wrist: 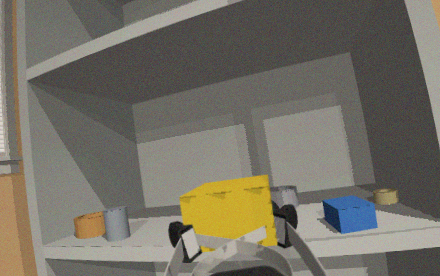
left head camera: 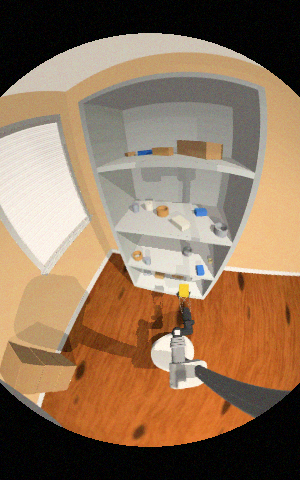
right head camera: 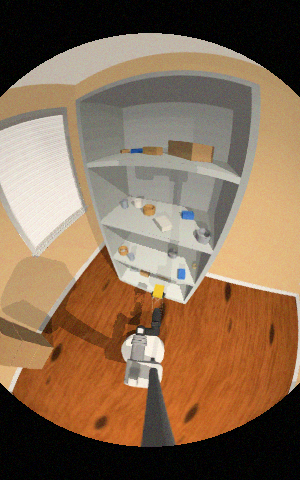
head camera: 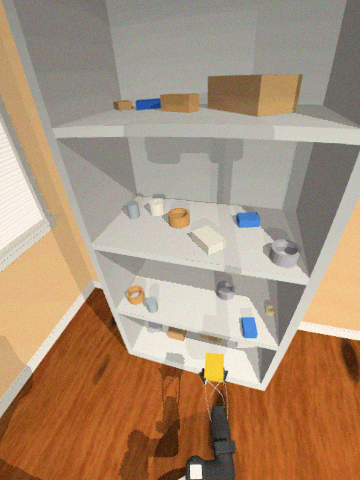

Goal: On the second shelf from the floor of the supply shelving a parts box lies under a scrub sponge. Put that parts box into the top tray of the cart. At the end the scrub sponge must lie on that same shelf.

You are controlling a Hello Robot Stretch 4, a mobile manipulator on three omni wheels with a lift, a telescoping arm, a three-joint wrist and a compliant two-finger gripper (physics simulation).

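Frame: origin at the robot's base, x right, y ahead, z up, level; metres.
Where they show: gripper, between the fingertips: (wrist: 232, 220) (left head camera: 182, 290) (right head camera: 157, 290) (head camera: 212, 367).
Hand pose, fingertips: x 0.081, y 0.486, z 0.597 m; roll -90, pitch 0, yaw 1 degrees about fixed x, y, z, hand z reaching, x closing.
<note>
Each offset is from my fingertips to the top centre of the thing. Level surfaces: height alone.
The yellow scrub sponge {dx +0.003, dy -0.003, dz +0.035 m} (head camera: 214, 364) (left head camera: 184, 289) (right head camera: 158, 290) (wrist: 225, 209) is held between the fingertips of my gripper (head camera: 214, 374) (wrist: 232, 220), which is shut on it. The gripper is in front of the shelving, outside its front edge. The blue parts box {dx +0.200, dy +0.212, dz -0.051 m} (head camera: 249, 327) (left head camera: 200, 270) (right head camera: 181, 273) (wrist: 350, 214) lies uncovered near the front right of the second shelf {dz -0.091 m} (head camera: 200, 315) (wrist: 155, 240). In the wrist view it is to the right of the sponge, with a gap between them. The cart does not show in these views.
On that shelf stand an orange ring {dx -0.382, dy +0.434, dz -0.041 m} (head camera: 135, 295) (wrist: 89, 225) and a blue-grey cylinder {dx -0.279, dy +0.356, dz -0.021 m} (head camera: 151, 304) (wrist: 117, 223) at left, a grey ring (head camera: 225, 290) at the back and a small yellowish ring {dx +0.334, dy +0.309, dz -0.066 m} (head camera: 270, 310) (wrist: 385, 196) at right. A cardboard box (left head camera: 35, 372) is at lower left.
</note>
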